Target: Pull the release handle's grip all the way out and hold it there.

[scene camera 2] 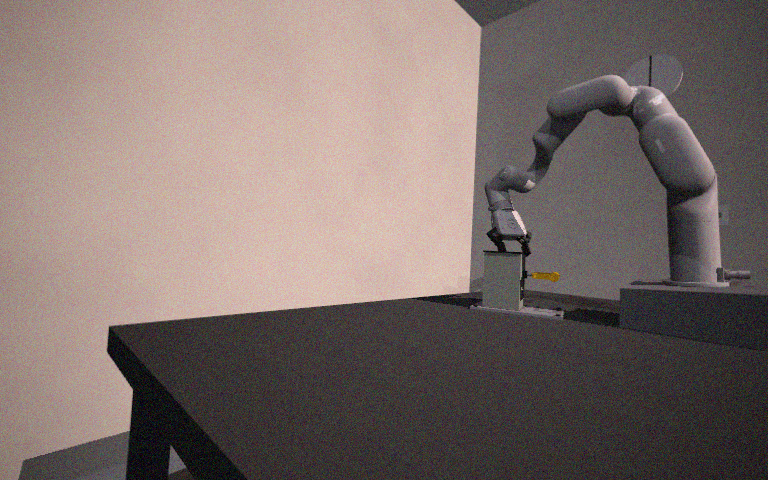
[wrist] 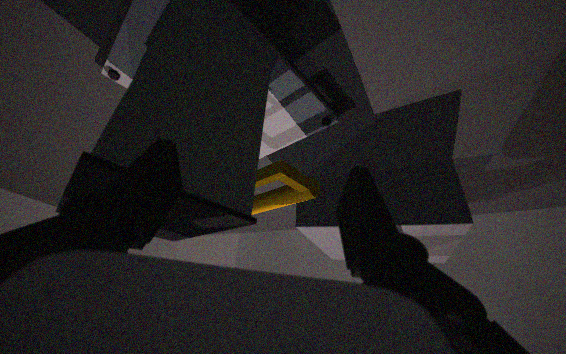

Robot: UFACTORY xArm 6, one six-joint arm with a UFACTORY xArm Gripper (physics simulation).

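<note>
The release handle's yellow grip [scene camera 2: 545, 276] [wrist: 285, 199] sticks out sideways from the front of a pale upright box [scene camera 2: 502, 280], on the side facing the robot's base. In the wrist view it shows as a yellow loop, partly hidden behind a large dark panel [wrist: 210, 75]. My gripper [scene camera 2: 514, 249] [wrist: 262, 177] is open and empty, pointing down at the box's top edge. One finger is over the box top, the other beside its front edge, above and left of the grip in the scene view. The fingers are apart from the grip; whether they touch the box is unclear.
The box stands on a thin light base plate [scene camera 2: 543, 312] on the far part of the dark table [scene camera 2: 396, 384]. A pale wall [scene camera 2: 283, 158] rises behind the table. The robot's pedestal [scene camera 2: 690, 314] stands to the right of the box.
</note>
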